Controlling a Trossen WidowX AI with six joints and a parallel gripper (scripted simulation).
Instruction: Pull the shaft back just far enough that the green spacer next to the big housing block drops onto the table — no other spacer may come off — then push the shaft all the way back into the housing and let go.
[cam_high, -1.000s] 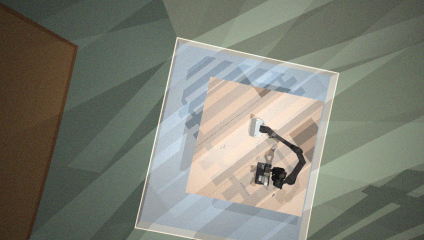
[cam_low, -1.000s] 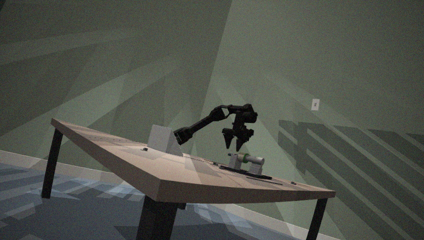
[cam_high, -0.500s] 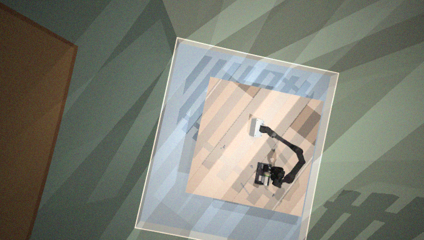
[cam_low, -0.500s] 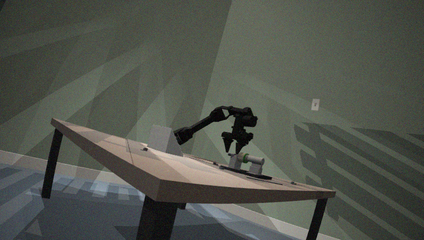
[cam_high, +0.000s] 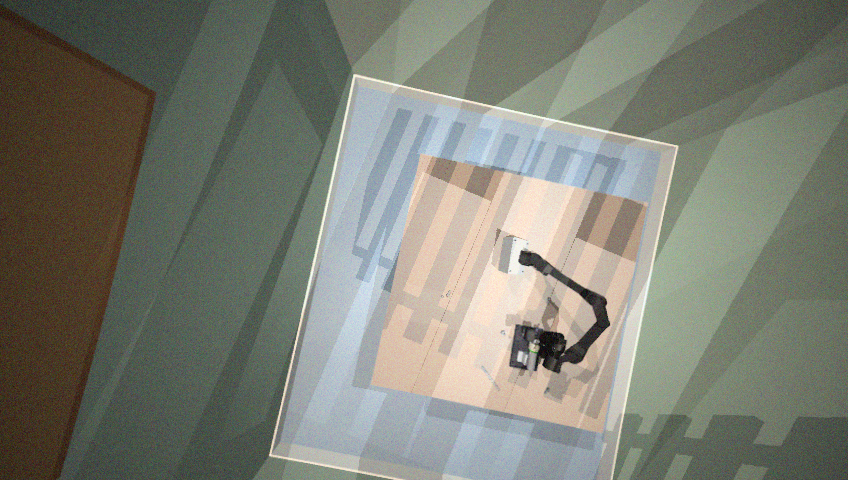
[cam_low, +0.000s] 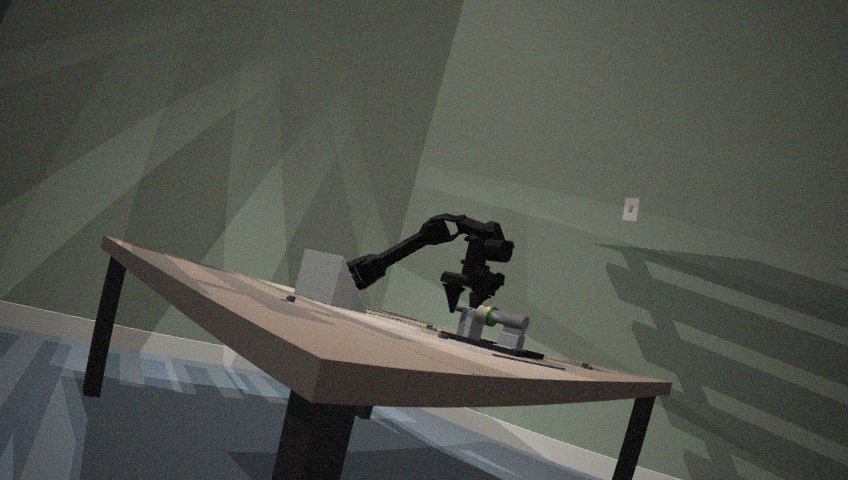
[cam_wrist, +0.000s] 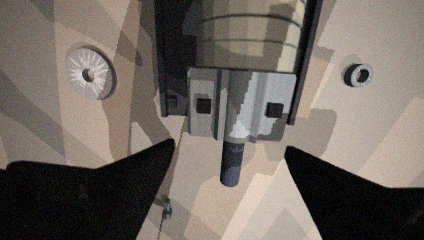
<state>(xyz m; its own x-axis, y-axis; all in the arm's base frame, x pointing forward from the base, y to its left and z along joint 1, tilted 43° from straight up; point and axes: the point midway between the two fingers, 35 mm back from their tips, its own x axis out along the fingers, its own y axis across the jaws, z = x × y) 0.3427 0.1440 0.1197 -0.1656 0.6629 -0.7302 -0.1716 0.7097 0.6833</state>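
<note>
Right now the dark shaft is 50 mm ahead of my gripper tip, 20 mm above it and 10 mm to the left of it. Round my gripper tip: green spacer: 100 mm ahead, 20 mm to the left, 10 mm above.
</note>
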